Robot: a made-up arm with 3 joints. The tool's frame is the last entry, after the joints. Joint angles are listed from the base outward. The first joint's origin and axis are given. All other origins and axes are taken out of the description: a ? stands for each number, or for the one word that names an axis. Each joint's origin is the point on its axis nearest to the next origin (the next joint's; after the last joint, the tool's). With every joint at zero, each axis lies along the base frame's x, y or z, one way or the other. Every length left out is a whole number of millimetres.
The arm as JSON. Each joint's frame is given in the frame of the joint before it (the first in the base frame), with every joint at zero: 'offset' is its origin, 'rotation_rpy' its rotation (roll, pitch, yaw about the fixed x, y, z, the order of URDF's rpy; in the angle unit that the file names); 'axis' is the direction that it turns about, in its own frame. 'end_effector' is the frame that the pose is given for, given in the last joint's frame.
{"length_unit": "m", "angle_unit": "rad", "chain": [
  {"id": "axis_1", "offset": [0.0, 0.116, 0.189], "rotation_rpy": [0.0, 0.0, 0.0], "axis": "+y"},
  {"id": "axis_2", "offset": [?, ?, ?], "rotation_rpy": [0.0, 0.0, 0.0], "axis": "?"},
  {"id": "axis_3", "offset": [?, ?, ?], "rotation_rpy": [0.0, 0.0, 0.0], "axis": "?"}
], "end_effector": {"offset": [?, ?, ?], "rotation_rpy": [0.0, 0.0, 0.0]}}
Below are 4 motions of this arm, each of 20 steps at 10 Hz.
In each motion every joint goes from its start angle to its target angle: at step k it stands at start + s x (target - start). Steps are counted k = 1, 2, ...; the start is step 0. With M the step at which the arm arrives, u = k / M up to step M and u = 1 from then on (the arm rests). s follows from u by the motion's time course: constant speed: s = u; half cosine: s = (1 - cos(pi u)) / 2; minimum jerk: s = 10 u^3 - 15 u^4 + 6 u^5.
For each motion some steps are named. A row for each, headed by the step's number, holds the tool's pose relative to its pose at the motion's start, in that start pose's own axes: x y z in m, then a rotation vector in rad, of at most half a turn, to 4 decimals.
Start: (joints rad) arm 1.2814 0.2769 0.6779
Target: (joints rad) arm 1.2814 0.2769 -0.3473
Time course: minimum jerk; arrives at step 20
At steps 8, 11, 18, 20:
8: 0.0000 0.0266 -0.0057 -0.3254 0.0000 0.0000
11: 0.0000 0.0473 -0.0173 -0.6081 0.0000 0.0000
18: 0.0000 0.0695 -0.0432 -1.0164 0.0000 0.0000
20: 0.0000 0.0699 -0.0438 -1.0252 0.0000 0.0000

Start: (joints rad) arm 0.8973 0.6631 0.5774
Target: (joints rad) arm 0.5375 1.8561 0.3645
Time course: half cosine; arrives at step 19
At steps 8, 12, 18, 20:
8: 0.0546 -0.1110 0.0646 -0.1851 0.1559 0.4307
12: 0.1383 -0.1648 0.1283 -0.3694 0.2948 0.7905
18: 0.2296 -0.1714 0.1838 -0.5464 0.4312 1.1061
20: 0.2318 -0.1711 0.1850 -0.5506 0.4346 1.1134

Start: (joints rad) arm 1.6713 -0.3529 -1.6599
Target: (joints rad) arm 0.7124 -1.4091 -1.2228
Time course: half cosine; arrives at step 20
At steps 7, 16, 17, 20:
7: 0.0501 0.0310 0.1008 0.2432 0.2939 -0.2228
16: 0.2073 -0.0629 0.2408 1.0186 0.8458 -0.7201
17: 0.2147 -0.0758 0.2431 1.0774 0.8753 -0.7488
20: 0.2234 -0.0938 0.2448 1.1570 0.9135 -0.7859

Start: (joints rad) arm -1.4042 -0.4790 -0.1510
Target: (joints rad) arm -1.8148 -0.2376 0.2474
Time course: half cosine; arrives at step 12
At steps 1, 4, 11, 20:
1: -0.0002 -0.0017 -0.0020 0.0100 -0.0068 0.0032
4: -0.0006 -0.0245 -0.0315 0.1440 -0.0982 0.0507
11: 0.0271 -0.0841 -0.1351 0.5277 -0.3718 0.2535
20: 0.0283 -0.0852 -0.1376 0.5358 -0.3778 0.2592

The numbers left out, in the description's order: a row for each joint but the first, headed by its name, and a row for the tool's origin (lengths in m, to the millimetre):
axis_2: xyz 0.024 0.0 -0.048, axis +z
axis_3: xyz -0.326 -0.02 0.0, axis +x
tool: xyz 0.0 0.004 0.084

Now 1 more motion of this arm.
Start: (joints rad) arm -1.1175 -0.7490 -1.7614
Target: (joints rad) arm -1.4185 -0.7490 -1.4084
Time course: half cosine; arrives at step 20
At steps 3, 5, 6, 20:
3: 0.0008 0.0010 0.0013 0.0304 0.0022 -0.0118
5: 0.0022 0.0027 0.0035 0.0817 0.0053 -0.0319
6: 0.0031 0.0037 0.0048 0.1150 0.0070 -0.0449
20: 0.0140 0.0165 0.0183 0.5565 0.0031 -0.2229

